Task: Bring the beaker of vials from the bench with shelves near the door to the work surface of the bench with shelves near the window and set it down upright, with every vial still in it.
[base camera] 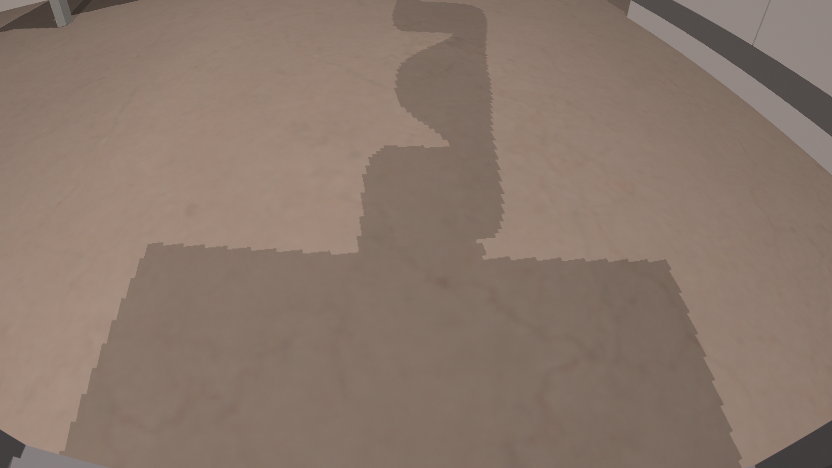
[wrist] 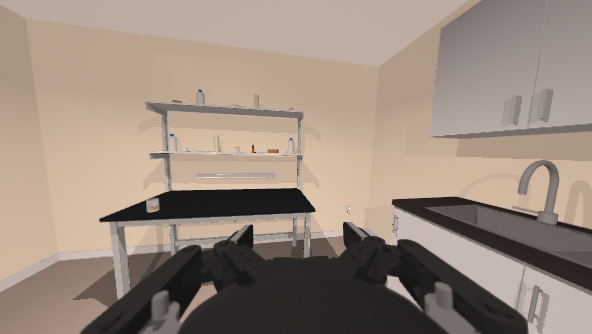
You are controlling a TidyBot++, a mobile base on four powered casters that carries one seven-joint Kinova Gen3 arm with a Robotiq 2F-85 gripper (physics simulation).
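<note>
A small clear beaker with coloured bits inside stands upright near the left front of a black bench top in the wrist view. The single vials are too small to tell apart. The bench has two shelves above it; whether it is the one near the door or the window does not show. My gripper is open, with nothing between its fingers. It is well short of the bench and to the right of the beaker in the wrist view. The beaker does not show in the base camera view.
Bottles and small boxes stand on the upper shelf and lower shelf. A counter with a sink and tap runs along the right, under a wall cabinet. In the base view a bench leg shows at top left and a cabinet base at right.
</note>
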